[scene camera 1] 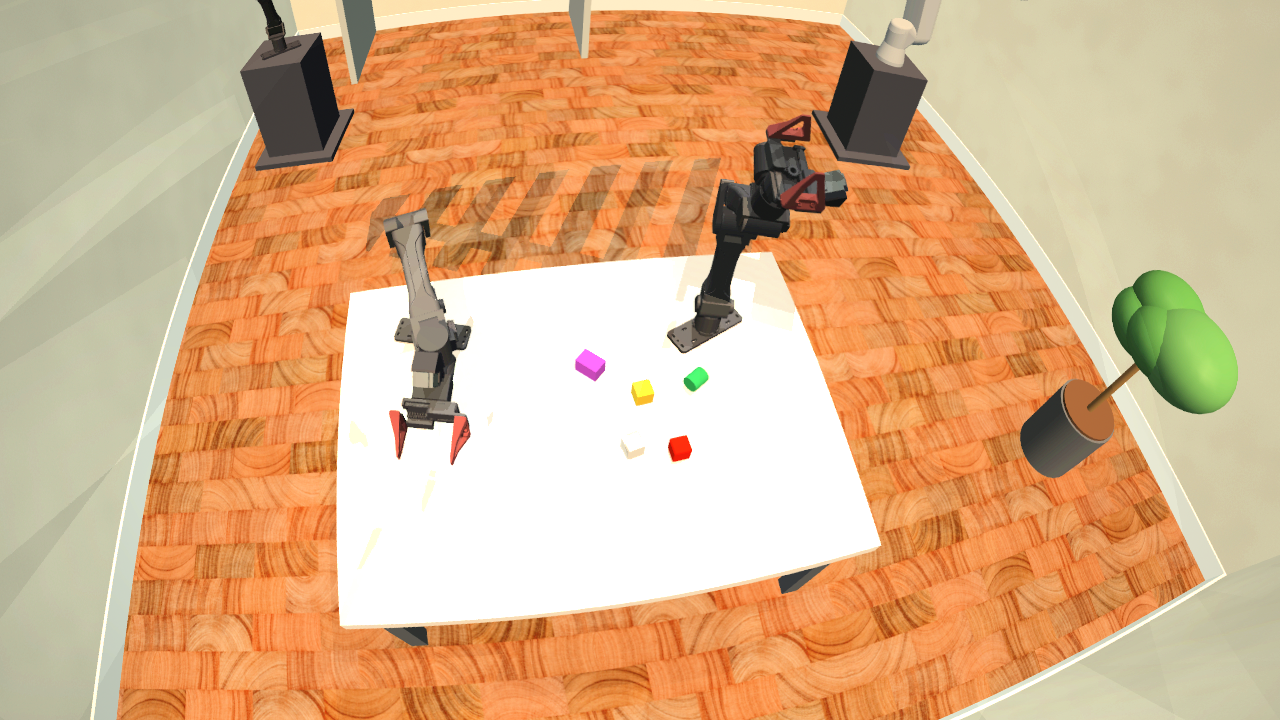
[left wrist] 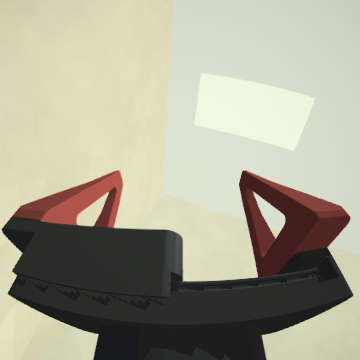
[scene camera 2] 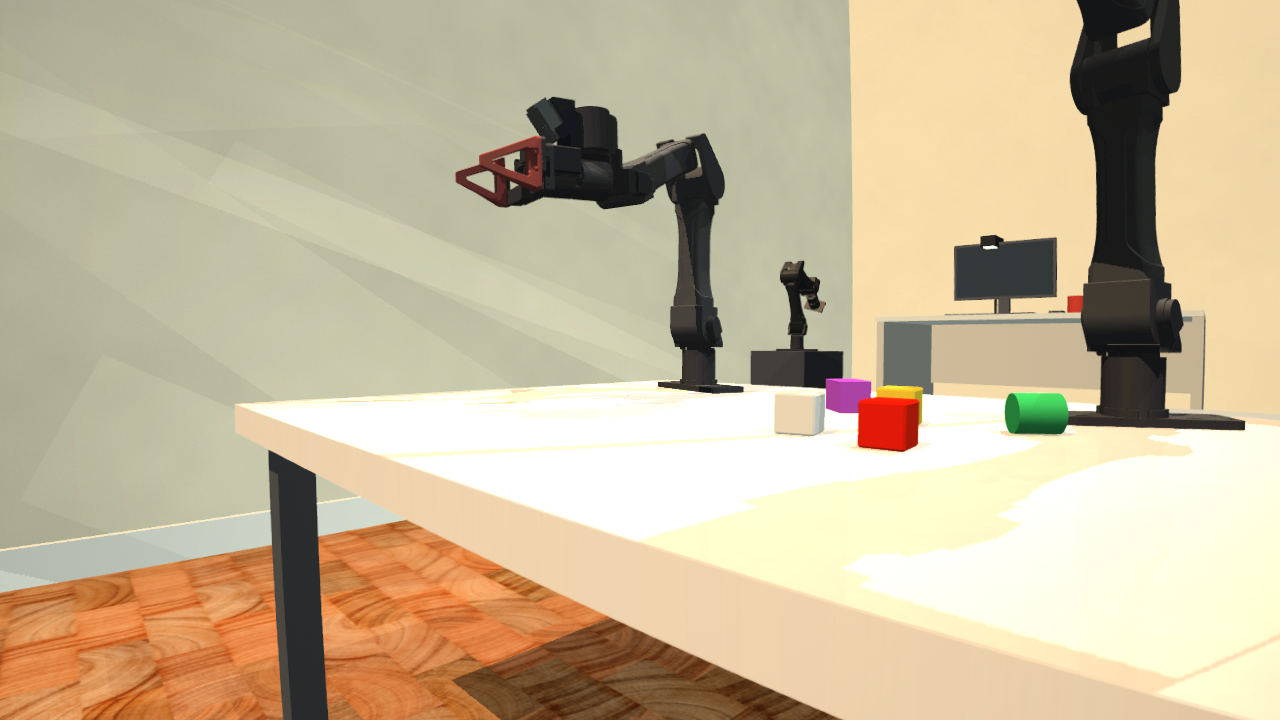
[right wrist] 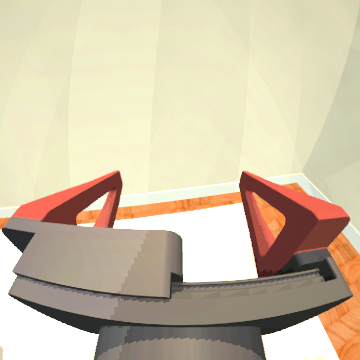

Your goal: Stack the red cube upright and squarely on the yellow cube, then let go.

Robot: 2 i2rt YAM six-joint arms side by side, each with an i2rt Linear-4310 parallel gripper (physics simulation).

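The red cube (scene camera 1: pixel 680 448) (scene camera 2: pixel 887 424) sits flat on the white table, apart from the yellow cube. The yellow cube (scene camera 1: pixel 642 392) (scene camera 2: pixel 904 394) sits on the table behind it, partly hidden by the red cube in scene camera 2. My left gripper (scene camera 1: pixel 799 163) (left wrist: pixel 180 176) is open and empty, raised high at the upper right in scene camera 1, far from both cubes. My right gripper (scene camera 1: pixel 426 461) (scene camera 2: pixel 481 166) (right wrist: pixel 180 177) is open and empty, held high above the table to the left of the cubes. Neither cube shows in the wrist views.
A white cube (scene camera 1: pixel 632 447) (scene camera 2: pixel 799 412) sits just left of the red cube. A magenta block (scene camera 1: pixel 589 364) (scene camera 2: pixel 847 394) lies left of the yellow cube, and a green cylinder (scene camera 1: pixel 696 378) (scene camera 2: pixel 1036 412) lies on its side to the right. The table (scene camera 1: pixel 501 546) (scene camera 2: pixel 537 501) carries both arm bases.
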